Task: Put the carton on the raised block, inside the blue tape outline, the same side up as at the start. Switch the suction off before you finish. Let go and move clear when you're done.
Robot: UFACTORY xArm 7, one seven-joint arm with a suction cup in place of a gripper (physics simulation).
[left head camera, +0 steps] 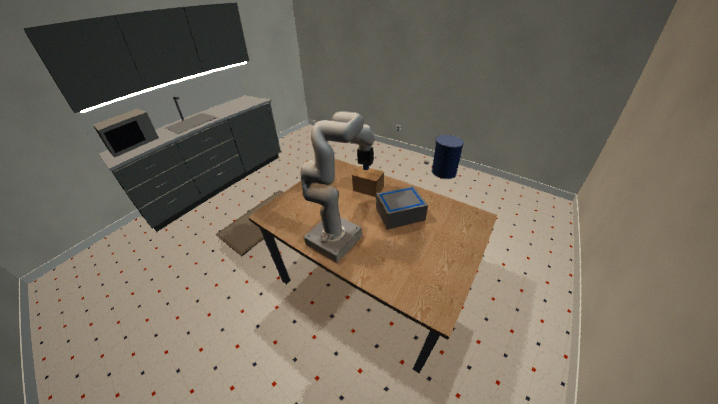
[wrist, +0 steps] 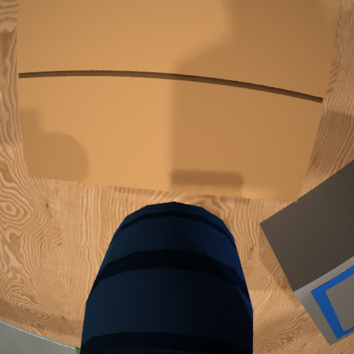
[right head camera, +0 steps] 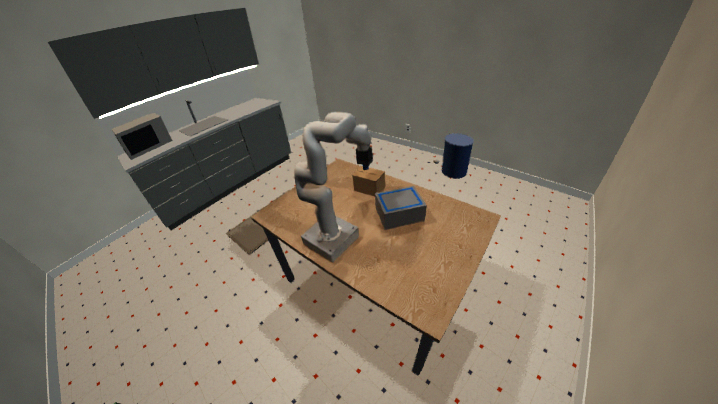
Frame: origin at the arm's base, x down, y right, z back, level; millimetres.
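Seen in the pictures: hand at its tool point: (left head camera: 366,168) (right head camera: 365,168); arm's base at its link origin: (left head camera: 333,233) (right head camera: 330,233).
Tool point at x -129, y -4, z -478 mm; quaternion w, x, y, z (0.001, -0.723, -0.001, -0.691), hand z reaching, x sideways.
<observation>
Pixels of each thing's top centre, then the offset from my tool point to it. "spot": a spot on its surface instead. Level surfaces: height alone.
- brown carton at its top centre: (right head camera: 368,173) (left head camera: 368,173) dz -52, dx +68, dy -7 mm
- grey raised block at its top centre: (right head camera: 400,198) (left head camera: 401,199) dz +126, dx +77, dy +276 mm
- blue tape outline at a spot on its surface: (right head camera: 404,206) (left head camera: 406,206) spot: dz +175, dx +82, dy +320 mm
- wooden table at its surface level: dx +198 mm
The brown carton (left head camera: 367,182) (right head camera: 369,182) (wrist: 125,125) stands on the table behind and to the left of the raised block. Its top faces up, with a dark seam across it in the wrist view. The grey raised block (left head camera: 405,218) (right head camera: 404,217) (wrist: 315,240) has a blue tape outline (left head camera: 405,207) (right head camera: 404,206) (wrist: 327,310) on its top, with no carton inside it. My suction cup (left head camera: 366,167) (right head camera: 365,167) (wrist: 172,215) points down close above the carton's top and holds nothing. A small gap appears to remain; the exact contact spot is hidden in the wrist view.
The wooden table (left head camera: 441,251) (right head camera: 441,251) carries my arm's base (left head camera: 333,240) (right head camera: 330,238) near its front left edge. The block stands close to the carton on the right. A blue barrel (left head camera: 447,156) (right head camera: 456,156) stands on the floor beyond the table.
</observation>
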